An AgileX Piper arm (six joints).
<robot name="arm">
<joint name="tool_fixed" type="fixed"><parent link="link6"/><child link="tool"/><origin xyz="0 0 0"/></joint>
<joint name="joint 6" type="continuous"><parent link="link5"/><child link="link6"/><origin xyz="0 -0.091 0" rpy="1.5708 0 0"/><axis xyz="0 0 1"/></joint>
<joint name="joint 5" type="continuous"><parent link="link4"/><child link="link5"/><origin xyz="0 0 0" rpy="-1.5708 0 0"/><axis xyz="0 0 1"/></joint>
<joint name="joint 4" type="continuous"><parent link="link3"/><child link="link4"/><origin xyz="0.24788 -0.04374 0" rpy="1.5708 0 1.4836"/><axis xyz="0 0 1"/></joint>
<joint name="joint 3" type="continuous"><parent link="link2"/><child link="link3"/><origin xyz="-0.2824 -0.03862 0"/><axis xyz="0 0 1"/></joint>
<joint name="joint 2" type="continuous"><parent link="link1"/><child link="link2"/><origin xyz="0 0 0" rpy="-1.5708 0 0"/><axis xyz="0 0 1"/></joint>
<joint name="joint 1" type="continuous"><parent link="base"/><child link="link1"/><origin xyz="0 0 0.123"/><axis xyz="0 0 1"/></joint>
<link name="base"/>
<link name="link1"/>
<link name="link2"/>
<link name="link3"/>
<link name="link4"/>
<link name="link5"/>
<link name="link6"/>
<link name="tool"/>
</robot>
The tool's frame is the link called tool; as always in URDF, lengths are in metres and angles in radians. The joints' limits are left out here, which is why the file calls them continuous.
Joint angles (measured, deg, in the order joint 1, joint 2, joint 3, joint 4, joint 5, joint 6), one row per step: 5.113, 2.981, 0.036, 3.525, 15.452, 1.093; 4.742, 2.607, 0.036, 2.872, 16.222, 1.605; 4.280, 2.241, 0.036, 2.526, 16.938, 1.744; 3.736, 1.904, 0.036, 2.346, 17.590, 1.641; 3.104, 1.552, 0.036, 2.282, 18.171, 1.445; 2.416, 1.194, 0.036, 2.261, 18.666, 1.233; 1.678, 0.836, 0.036, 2.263, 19.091, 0.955; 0.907, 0.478, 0.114, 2.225, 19.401, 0.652; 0.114, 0.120, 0.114, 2.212, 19.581, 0.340; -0.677, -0.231, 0.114, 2.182, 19.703, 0.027; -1.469, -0.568, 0.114, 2.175, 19.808, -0.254; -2.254, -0.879, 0.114, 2.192, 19.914, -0.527; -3.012, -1.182, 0.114, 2.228, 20.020, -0.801
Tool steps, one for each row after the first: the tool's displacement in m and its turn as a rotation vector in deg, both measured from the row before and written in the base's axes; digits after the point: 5 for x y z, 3 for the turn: -0.00063, -0.00065, -0.00082, -0.191, 0.388, -0.474; -0.00061, -0.00062, -0.00074, -0.239, 0.333, -0.477; -0.00056, -0.00062, -0.00067, -0.302, 0.293, -0.500; -0.00055, -0.00065, -0.00055, -0.268, 0.210, -0.563; -0.00053, -0.00067, -0.00041, -0.233, 0.123, -0.616; -0.00051, -0.00070, -0.00031, -0.270, 0.054, -0.650; -0.00044, -0.00074, -0.00059, -0.332, 0.018, -0.683; -0.00042, -0.00075, 0.00006, -0.313, -0.185, -0.707; -0.00040, -0.00075, 0.00014, -0.334, -0.231, -0.710; -0.00039, -0.00072, 0.00015, -0.284, -0.230, -0.719; -0.00037, -0.00070, 0.00012, -0.255, -0.200, -0.712; -0.00037, -0.00065, 0.00011, -0.239, -0.190, -0.684
